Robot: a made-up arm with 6 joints. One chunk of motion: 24 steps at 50 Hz.
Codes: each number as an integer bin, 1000 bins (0 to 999) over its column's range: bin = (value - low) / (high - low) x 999, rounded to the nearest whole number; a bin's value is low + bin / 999 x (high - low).
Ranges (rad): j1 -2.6..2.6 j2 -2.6..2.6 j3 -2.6..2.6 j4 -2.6..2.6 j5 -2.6..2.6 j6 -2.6..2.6
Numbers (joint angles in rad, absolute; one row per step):
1: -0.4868 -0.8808 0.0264 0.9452 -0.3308 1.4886
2: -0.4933 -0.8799 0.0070 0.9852 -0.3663 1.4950
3: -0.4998 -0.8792 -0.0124 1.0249 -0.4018 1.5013
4: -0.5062 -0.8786 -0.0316 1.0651 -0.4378 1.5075
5: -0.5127 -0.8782 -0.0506 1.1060 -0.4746 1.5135
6: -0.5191 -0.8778 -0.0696 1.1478 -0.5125 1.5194
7: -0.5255 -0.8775 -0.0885 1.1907 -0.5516 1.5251
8: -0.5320 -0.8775 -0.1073 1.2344 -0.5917 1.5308
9: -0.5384 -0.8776 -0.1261 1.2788 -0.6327 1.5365
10: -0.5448 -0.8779 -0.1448 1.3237 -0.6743 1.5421
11: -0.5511 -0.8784 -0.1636 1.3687 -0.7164 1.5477
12: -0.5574 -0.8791 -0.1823 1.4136 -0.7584 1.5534
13: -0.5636 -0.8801 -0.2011 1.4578 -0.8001 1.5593
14: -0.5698 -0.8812 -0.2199 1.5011 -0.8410 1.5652
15: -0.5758 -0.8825 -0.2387 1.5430 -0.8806 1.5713
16: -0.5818 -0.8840 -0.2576 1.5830 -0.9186 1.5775
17: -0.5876 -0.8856 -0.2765 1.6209 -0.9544 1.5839
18: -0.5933 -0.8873 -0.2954 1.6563 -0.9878 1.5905
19: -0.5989 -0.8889 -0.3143 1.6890 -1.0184 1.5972
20: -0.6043 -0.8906 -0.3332 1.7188 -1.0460 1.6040
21: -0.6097 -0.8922 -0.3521 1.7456 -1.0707 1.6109
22: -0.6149 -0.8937 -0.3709 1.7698 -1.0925 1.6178
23: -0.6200 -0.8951 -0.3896 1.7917 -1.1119 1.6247
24: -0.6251 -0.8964 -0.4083 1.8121 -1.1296 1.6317
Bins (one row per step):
1: 406 330 505 681 436 785
2: 405 330 501 689 429 787
3: 403 331 497 696 422 788
4: 402 331 493 704 415 789
5: 401 331 490 712 408 790
6: 400 331 486 720 401 791
7: 399 331 482 728 394 792
8: 397 331 479 737 386 794
9: 396 331 475 745 378 795
10: 395 331 472 754 370 796
11: 394 331 468 762 362 797
12: 392 331 464 771 354 798
13: 391 330 461 780 346 799
14: 390 330 457 788 338 800
15: 389 330 454 796 330 801
16: 388 330 450 804 323 803
17: 387 329 446 811 316 804
18: 386 329 443 818 310 805
19: 384 329 439 824 304 806
20: 383 328 435 830 299 808
21: 382 328 432 835 294 809
22: 381 328 428 840 290 810
23: 380 328 425 844 286 812
24: 379 327 421 848 282 813

